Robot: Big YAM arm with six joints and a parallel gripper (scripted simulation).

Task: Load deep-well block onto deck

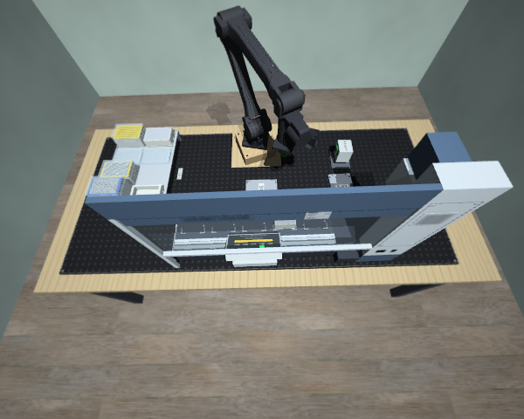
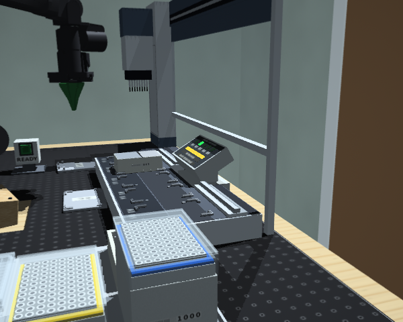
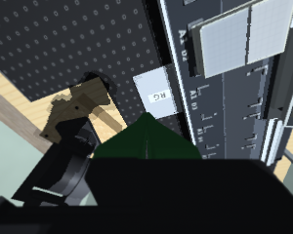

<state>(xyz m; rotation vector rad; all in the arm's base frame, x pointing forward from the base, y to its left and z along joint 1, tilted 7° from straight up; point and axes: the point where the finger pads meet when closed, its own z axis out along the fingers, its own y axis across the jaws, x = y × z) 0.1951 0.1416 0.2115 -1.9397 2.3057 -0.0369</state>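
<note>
The ready key lies 20 cm behind my hand, 23 cm to the left of it and 15 cm below it. Round my hand: flat grey plate (4 cm behind, 28 cm to the left, 23 cm below); then regrip nest (2 cm ahead, 9 cm to the right, 23 cm below); then pipetting head (17 cm ahead, 38 cm to the left, 15 cm above).
</note>
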